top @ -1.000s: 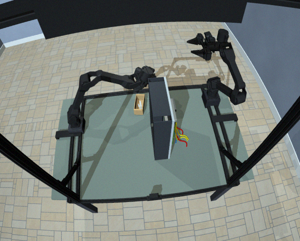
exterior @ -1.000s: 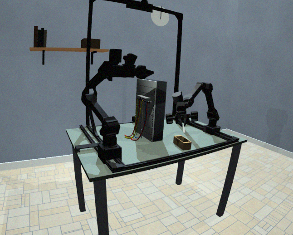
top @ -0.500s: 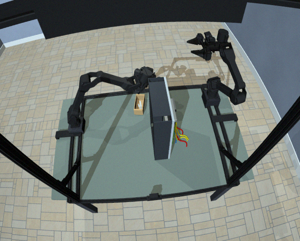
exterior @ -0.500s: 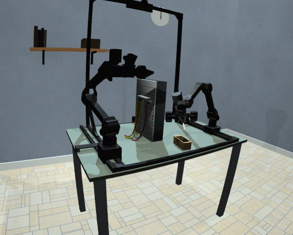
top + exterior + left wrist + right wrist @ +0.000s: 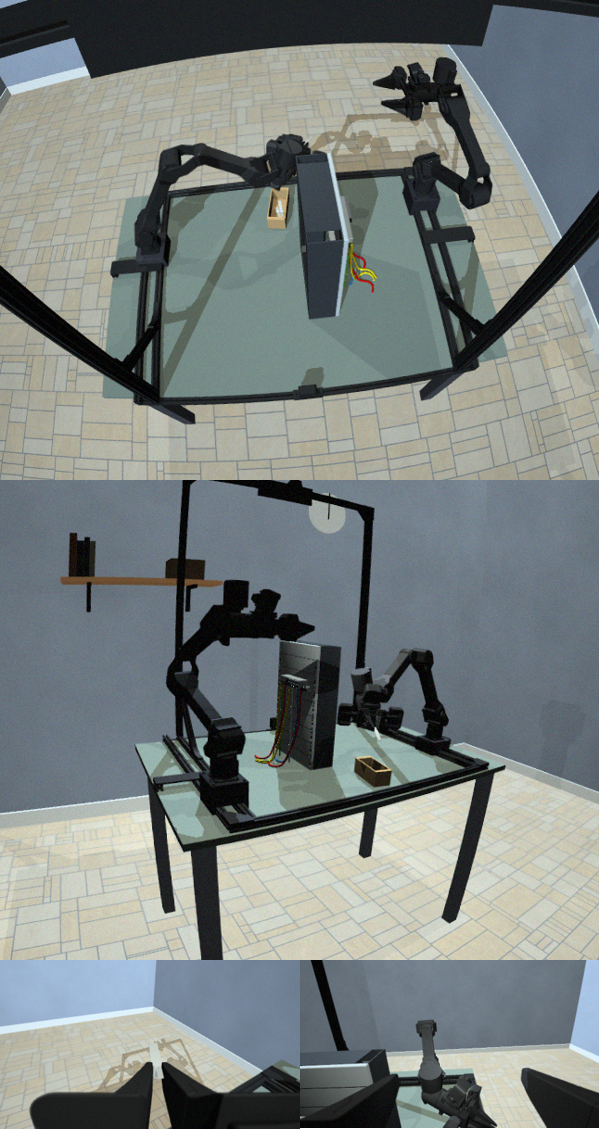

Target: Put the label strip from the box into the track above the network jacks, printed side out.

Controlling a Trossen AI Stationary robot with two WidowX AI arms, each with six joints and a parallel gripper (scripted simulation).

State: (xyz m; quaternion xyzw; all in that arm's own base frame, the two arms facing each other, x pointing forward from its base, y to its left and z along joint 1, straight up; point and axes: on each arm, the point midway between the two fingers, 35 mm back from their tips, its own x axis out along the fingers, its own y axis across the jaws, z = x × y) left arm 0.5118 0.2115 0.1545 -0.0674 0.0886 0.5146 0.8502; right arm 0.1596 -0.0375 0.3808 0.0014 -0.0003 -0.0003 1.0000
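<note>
My left hand is 4 cm short of the blue-white label strip, 3 cm to the left of it and 1 cm above it. Round my left hand: box (7 cm behind, 10 cm to the left, 19 cm below).
</note>
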